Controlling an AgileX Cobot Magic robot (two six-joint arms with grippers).
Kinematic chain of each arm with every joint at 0, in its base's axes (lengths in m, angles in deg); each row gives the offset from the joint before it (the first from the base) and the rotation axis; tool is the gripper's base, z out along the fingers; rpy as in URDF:
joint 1: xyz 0 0 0.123 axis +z
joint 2: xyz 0 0 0 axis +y
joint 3: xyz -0.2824 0 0.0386 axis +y
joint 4: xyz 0.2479 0 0.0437 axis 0.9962 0 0.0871
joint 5: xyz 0 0 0 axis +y
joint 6: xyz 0.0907 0 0.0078 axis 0.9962 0 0.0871
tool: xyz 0 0 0 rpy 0 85 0
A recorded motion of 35 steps. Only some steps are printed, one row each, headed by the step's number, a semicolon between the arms.
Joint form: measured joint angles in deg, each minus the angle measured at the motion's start. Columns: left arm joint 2, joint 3, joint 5, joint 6, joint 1, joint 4; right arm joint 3, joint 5, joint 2, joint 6, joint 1, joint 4.
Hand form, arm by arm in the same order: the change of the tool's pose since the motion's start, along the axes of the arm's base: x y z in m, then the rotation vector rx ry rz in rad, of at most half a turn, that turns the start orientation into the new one. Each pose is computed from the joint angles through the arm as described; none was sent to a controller.
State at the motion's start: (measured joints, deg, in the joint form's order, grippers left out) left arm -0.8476 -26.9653 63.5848 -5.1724 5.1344 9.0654; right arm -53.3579 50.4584 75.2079 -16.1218 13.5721 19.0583
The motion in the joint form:
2: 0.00 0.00 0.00 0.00 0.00 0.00; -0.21 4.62 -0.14 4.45 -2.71 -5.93
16: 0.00 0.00 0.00 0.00 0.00 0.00; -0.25 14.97 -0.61 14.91 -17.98 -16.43
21: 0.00 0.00 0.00 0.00 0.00 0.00; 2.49 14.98 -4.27 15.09 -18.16 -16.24
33: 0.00 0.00 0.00 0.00 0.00 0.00; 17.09 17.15 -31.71 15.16 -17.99 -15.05
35: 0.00 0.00 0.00 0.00 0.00 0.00; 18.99 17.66 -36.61 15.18 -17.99 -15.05
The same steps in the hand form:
2: 0.0000 0.0000 0.0000 0.0000 0.0000 0.0000; -0.0025 -0.0185 -0.0028 -0.0819 0.0728 -0.0666
16: 0.0000 0.0000 0.0000 0.0000 0.0000 0.0000; -0.0130 -0.0938 -0.0063 -0.2105 0.2679 -0.4311
21: 0.0000 0.0000 0.0000 0.0000 0.0000 0.0000; -0.0287 -0.0929 -0.0051 -0.2037 0.2536 -0.4393
33: 0.0000 0.0000 0.0000 0.0000 0.0000 0.0000; -0.1308 -0.0826 -0.0016 -0.1550 0.0713 -0.4536
35: 0.0000 0.0000 0.0000 0.0000 0.0000 0.0000; -0.1464 -0.0814 -0.0031 -0.1483 0.0280 -0.4566

